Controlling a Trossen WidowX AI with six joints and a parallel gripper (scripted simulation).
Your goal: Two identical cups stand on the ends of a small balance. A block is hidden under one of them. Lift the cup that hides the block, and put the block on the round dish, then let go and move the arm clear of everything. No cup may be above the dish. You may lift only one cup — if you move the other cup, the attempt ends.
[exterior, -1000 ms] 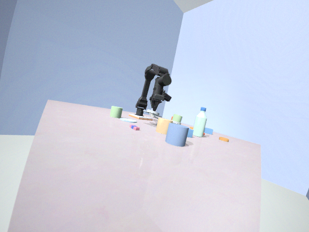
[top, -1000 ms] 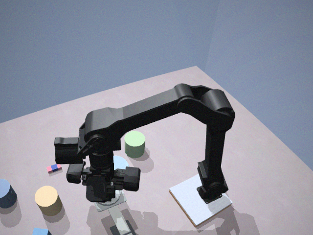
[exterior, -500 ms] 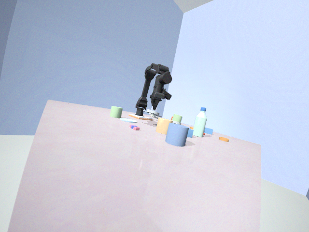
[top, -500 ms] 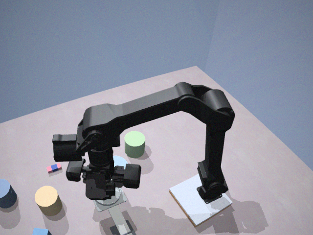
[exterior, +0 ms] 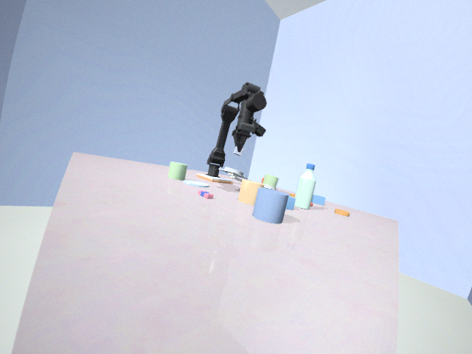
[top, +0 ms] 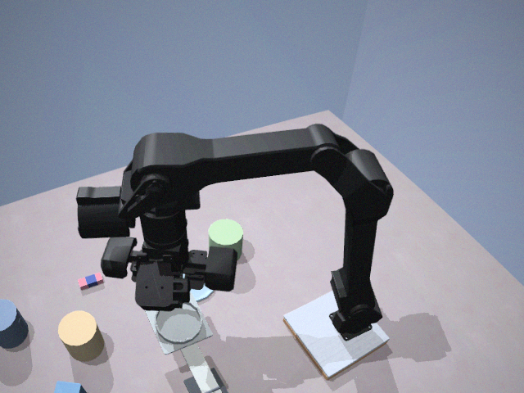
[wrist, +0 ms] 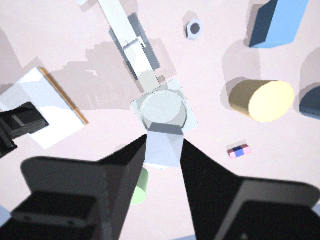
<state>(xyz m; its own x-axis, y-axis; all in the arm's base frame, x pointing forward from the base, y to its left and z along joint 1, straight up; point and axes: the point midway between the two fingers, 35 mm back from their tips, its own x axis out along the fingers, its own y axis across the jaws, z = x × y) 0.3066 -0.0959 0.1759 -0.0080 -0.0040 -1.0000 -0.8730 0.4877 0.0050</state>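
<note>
Right now my gripper tip is 160 mm above the round light-blue dish, 120 mm to the left of it and 70 mm past it. From my gripper tip the other things lie so: pale lavender block right at my gripper tip; then pink-and-blue piece 190 mm to the right, 150 mm below, 130 mm ahead; then tan cylinder 180 mm ahead, 120 mm below, 70 mm to the right.
</note>
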